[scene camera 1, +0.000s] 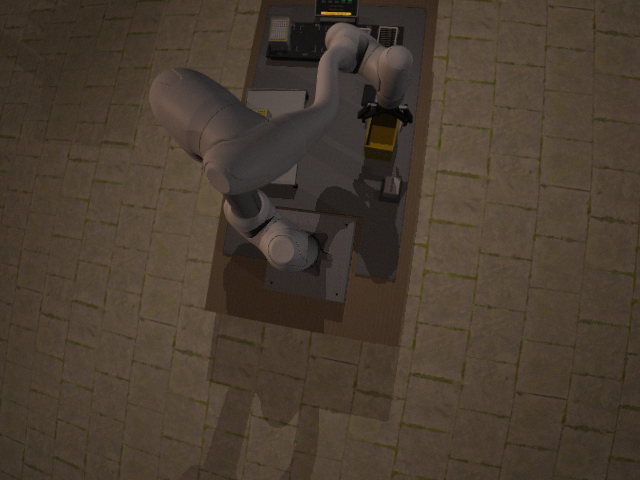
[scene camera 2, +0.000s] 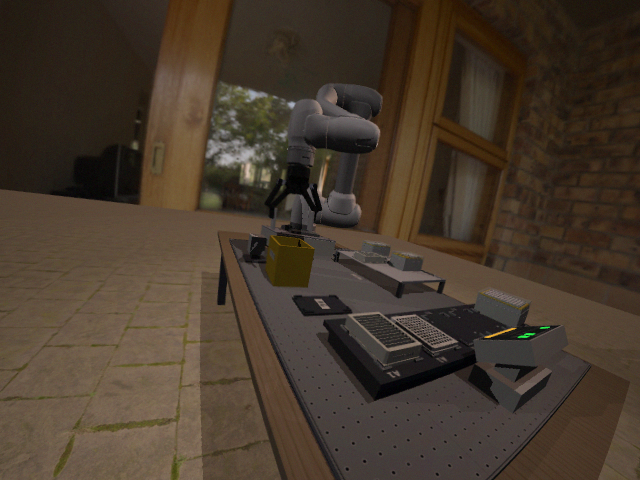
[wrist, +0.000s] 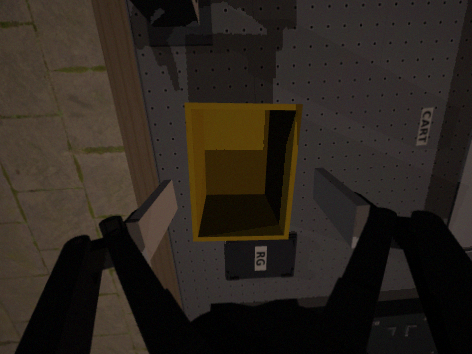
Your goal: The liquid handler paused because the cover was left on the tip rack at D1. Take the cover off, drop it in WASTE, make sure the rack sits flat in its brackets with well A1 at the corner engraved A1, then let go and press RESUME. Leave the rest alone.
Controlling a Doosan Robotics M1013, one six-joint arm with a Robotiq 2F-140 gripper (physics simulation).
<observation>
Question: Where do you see a raised shelf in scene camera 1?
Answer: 278, 102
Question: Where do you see a plate with slots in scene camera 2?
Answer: At 383, 340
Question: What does my gripper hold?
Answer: Nothing.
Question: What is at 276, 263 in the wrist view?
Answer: A dark plate labelled RG.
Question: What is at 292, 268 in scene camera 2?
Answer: A yellow waste bin.
</observation>
